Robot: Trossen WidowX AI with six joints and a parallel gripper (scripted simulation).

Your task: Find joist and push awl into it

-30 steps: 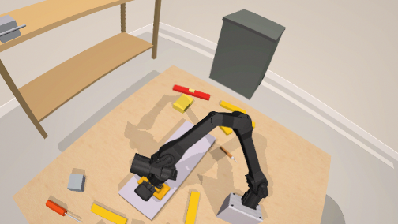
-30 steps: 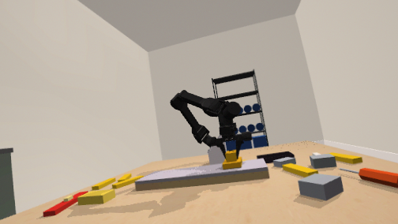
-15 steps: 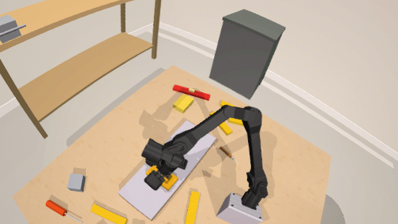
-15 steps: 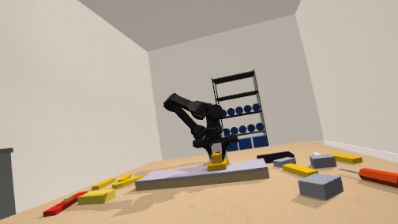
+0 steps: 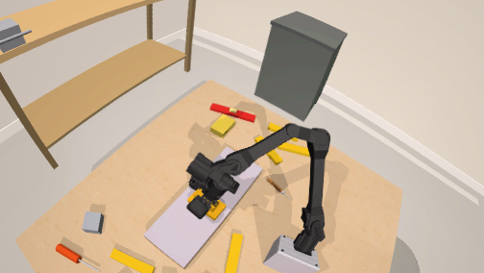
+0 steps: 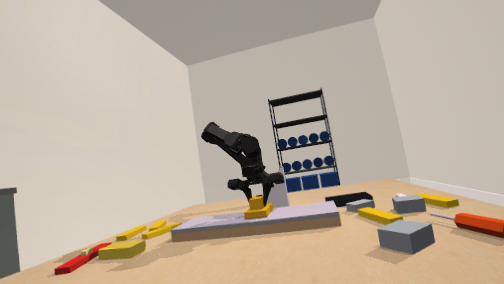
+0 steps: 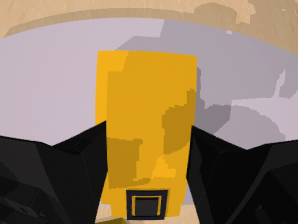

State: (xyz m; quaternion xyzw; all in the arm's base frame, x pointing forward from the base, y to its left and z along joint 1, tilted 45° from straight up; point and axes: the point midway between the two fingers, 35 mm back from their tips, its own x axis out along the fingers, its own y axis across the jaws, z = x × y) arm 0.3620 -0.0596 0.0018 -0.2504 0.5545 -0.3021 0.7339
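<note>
The dark tray is 340 mm to the left of my gripper tip, 180 mm behind it and 50 mm below it. From my gripper tip the other things lie so: awl (240 mm behind, 210 mm to the right, 60 mm below); yellow pad (410 mm to the right, 120 mm ahead, 50 mm below); yellow stud finder (20 mm behind, 20 mm above).
</note>
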